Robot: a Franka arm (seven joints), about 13 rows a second.
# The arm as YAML. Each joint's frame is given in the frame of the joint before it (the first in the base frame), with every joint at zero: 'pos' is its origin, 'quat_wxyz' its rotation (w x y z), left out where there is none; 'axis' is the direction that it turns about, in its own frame. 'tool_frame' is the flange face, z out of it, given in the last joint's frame.
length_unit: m
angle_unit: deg
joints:
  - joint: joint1
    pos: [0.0, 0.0, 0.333]
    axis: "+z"
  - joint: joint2
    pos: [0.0, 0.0, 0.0]
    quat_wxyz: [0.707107, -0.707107, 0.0, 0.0]
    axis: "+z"
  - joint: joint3
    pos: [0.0, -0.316, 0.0]
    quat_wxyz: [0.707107, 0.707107, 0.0, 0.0]
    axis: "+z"
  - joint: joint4
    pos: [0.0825, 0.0, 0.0]
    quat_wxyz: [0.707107, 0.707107, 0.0, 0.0]
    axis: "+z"
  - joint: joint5
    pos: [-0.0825, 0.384, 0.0]
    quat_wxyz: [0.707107, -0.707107, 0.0, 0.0]
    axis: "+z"
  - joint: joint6
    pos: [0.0, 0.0, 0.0]
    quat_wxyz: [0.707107, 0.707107, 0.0, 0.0]
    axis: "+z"
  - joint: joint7
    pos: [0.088, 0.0, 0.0]
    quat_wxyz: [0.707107, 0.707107, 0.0, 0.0]
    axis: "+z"
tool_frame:
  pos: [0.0, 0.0, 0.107]
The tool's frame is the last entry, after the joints.
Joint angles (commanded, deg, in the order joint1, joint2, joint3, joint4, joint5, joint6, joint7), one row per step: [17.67 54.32 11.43 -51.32 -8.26 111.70 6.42]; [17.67 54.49 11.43 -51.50 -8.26 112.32 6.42]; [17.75 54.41 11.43 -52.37 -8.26 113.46 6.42]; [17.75 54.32 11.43 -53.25 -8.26 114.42 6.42]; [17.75 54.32 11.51 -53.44 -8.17 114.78 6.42]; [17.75 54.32 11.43 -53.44 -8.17 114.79 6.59]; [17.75 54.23 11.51 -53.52 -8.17 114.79 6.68]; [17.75 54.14 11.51 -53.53 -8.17 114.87 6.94]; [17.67 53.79 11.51 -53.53 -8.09 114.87 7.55]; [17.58 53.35 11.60 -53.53 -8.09 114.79 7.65]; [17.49 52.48 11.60 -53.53 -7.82 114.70 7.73]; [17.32 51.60 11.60 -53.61 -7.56 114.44 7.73]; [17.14 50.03 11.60 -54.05 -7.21 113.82 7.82]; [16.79 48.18 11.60 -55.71 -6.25 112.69 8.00]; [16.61 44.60 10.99 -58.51 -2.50 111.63 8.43]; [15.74 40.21 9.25 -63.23 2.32 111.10 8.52]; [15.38 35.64 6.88 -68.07 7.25 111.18 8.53]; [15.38 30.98 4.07 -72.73 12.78 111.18 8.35]
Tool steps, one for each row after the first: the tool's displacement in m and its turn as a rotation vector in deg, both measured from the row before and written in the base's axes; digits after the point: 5 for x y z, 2 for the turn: [0.00050 0.00052 -0.00279 0.15 -0.23 0.01]; [-0.00090 0.00217 -0.00427 0.18 -0.31 0.19]; [-0.00081 0.00100 -0.00453 0.10 -0.15 0.12]; [-0.00027 0.00101 -0.00087 0.22 -0.09 0.04]; [0.00028 -0.00060 -0.00008 -0.04 -0.01 -0.22]; [-0.00046 0.00063 0.00066 0.07 0.01 -0.03]; [0.00011 0.00006 0.00130 0.09 -0.13 -0.26]; [0.00045 -0.00093 0.00484 0.24 -0.24 -0.71]; [0.00009 -0.00052 0.00605 0.18 -0.32 -0.13]; [0.00012 -0.00099 0.01186 0.46 -0.62 -0.24]; [-0.00003 -0.00214 0.01099 0.34 -0.42 -0.22]; [-0.00191 -0.00241 0.01671 0.32 -0.39 -0.26]; [-0.00514 -0.00382 0.00903 0.22 1.18 -0.45]; [-0.00980 -0.00373 0.02208 2.32 1.60 -1.39]; [-0.00762 -0.02060 0.01578 2.27 2.25 -2.68]; [-0.00862 -0.02135 0.01714 2.47 1.49 -2.96]; [-0.01000 -0.02255 0.01921 3.18 1.33 -3.22]
